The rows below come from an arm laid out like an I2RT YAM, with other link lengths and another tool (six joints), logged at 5 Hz.
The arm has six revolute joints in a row. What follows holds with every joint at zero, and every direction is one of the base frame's. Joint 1 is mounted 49.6 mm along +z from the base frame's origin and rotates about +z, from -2.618 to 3.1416 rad. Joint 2 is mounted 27.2 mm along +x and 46.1 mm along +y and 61.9 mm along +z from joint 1 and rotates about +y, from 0 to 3.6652 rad. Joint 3 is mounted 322.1 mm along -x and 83.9 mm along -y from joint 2 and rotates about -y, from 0 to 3.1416 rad. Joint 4 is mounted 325.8 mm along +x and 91.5 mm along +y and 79.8 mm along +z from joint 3 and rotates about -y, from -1.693 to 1.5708 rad. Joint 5 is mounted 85.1 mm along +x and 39 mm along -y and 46.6 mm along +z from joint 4 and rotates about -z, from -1.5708 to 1.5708 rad. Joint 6 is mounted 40.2 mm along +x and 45.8 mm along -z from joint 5 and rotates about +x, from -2.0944 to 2.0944 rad. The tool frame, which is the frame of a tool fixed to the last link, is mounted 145 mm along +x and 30 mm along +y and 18 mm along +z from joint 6; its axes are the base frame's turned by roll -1.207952, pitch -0.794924 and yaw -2.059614 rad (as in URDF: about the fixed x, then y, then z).
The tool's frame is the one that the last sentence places.
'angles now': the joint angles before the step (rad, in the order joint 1, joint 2, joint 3, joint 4, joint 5, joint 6). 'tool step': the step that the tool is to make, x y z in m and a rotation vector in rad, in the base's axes. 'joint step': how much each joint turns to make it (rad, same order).
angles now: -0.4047 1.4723 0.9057 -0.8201 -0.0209 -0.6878
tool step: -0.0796 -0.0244 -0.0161 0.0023 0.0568 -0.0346
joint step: -0.1782 -0.1482 -0.1643 -0.0380 0.0022 -0.1457
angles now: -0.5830 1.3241 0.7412 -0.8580 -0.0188 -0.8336
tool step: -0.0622 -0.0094 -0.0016 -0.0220 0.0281 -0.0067
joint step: -0.1540 -0.1604 -0.1090 -0.0618 0.0161 -0.1505
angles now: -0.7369 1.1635 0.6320 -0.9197 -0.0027 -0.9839
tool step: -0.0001 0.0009 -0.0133 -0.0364 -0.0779 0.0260
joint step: -0.0206 -0.0679 -0.0903 0.1035 -0.0333 -0.0418
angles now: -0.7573 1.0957 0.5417 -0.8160 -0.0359 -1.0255
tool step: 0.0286 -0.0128 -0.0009 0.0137 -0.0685 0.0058
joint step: -0.0007 0.0855 0.0328 0.0934 -0.0571 0.0062
